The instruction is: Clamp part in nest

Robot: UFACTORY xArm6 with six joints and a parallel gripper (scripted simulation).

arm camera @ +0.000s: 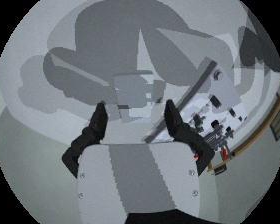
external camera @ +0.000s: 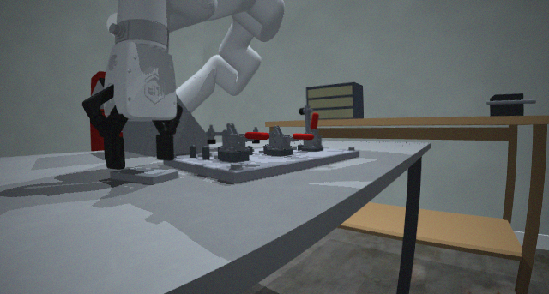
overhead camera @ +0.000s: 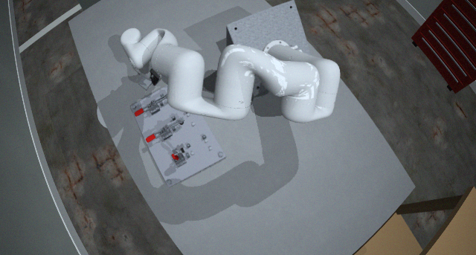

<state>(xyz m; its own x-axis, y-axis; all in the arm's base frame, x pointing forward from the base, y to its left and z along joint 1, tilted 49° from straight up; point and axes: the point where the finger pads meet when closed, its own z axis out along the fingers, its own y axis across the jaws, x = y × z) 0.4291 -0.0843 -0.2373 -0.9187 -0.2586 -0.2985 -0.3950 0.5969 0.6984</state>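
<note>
The grey part is 3 cm below my hand. Also, from my hand: grey fixture plate: 1 cm ahead, 25 cm to the left, 2 cm below.
</note>
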